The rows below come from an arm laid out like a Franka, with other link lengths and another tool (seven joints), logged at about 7 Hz.
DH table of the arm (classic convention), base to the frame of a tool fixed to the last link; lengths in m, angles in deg. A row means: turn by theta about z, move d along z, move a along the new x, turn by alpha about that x. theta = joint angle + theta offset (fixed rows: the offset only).
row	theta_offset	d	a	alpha
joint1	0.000	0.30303	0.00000	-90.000
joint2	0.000	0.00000	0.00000	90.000
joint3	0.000	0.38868	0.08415	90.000
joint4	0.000	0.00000	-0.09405	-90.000
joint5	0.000	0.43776	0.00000	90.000
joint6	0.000	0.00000	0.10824	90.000
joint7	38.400	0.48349	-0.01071	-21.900
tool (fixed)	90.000	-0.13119	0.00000	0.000
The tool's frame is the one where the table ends.
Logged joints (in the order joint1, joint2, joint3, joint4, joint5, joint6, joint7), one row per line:
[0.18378, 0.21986, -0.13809, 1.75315, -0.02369, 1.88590, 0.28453]
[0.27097, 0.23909, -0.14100, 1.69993, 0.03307, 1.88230, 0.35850]
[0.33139, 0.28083, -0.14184, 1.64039, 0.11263, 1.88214, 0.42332]
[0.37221, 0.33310, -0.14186, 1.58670, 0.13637, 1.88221, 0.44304]
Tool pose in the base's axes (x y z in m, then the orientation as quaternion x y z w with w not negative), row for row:
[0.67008, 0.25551, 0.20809, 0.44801, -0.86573, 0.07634, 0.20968]
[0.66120, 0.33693, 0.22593, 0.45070, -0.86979, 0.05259, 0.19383]
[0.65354, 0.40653, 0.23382, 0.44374, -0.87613, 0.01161, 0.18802]
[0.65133, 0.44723, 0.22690, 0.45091, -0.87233, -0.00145, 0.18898]
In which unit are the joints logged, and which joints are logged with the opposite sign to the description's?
The joints are logged in radians. Opposite sign: joint3, joint4.
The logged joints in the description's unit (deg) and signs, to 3 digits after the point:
[10.530, 12.597, 7.912, -100.448, -1.357, 108.054, 16.302]
[15.525, 13.699, 8.079, -97.399, 1.895, 107.848, 20.541]
[18.987, 16.090, 8.127, -93.987, 6.453, 107.839, 24.254]
[21.326, 19.085, 8.128, -90.911, 7.813, 107.843, 25.384]

